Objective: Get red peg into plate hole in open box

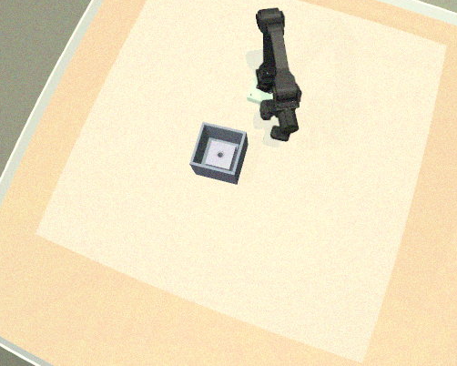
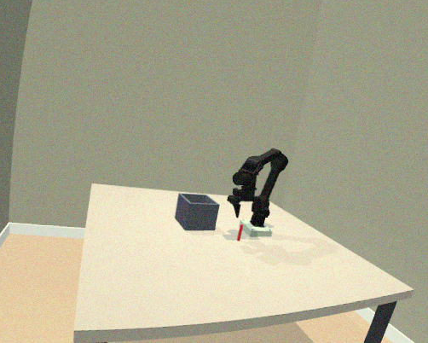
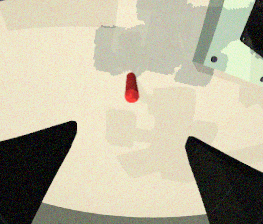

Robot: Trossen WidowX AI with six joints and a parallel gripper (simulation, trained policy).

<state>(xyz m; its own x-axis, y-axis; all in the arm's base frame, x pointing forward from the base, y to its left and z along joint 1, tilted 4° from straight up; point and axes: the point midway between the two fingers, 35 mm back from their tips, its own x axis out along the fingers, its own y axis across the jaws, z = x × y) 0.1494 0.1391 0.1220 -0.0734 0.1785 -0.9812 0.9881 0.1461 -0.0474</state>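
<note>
The red peg is 80 mm below my gripper tip and 10 mm to the right of it. From my gripper tip the other things lie so: pale plate: 190 mm ahead, 180 mm to the right, 80 mm below.
</note>
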